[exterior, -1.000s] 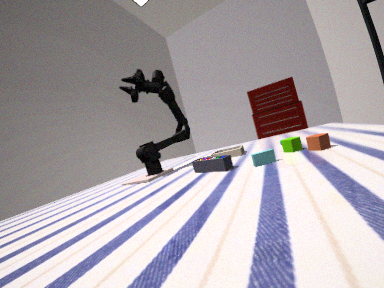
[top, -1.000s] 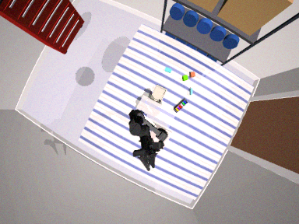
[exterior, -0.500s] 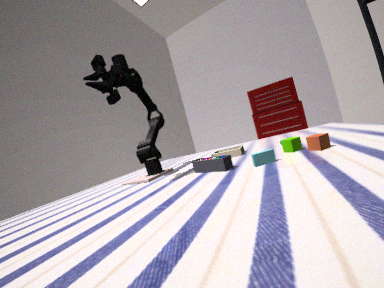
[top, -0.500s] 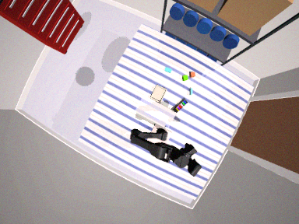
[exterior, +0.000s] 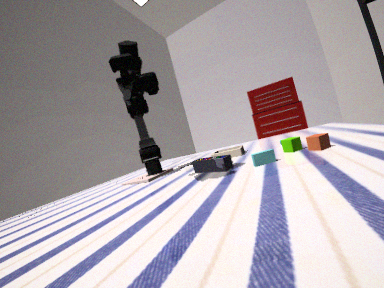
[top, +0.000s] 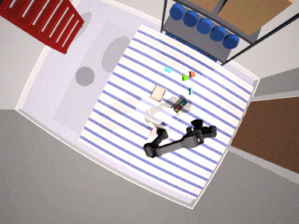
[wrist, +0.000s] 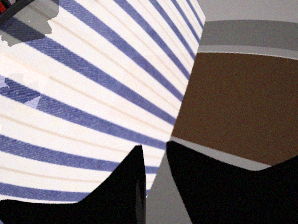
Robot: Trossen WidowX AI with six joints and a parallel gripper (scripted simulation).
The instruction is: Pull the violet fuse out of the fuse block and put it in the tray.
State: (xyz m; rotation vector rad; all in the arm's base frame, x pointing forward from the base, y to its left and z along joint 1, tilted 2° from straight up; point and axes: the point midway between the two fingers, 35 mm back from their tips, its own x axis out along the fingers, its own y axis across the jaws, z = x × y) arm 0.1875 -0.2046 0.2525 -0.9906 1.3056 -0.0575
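Now: gripper tip 8 cm short of the violet fuse, 18 cm to the right of it and 22 cm above it. From my gripper tip the other things lie so: red fuse (9 cm ahead, 18 cm to the left, 22 cm below); then yellow fuse (6 cm ahead, 19 cm to the left, 22 cm below); then pink fuse (11 cm ahead, 17 cm to the left, 22 cm below).
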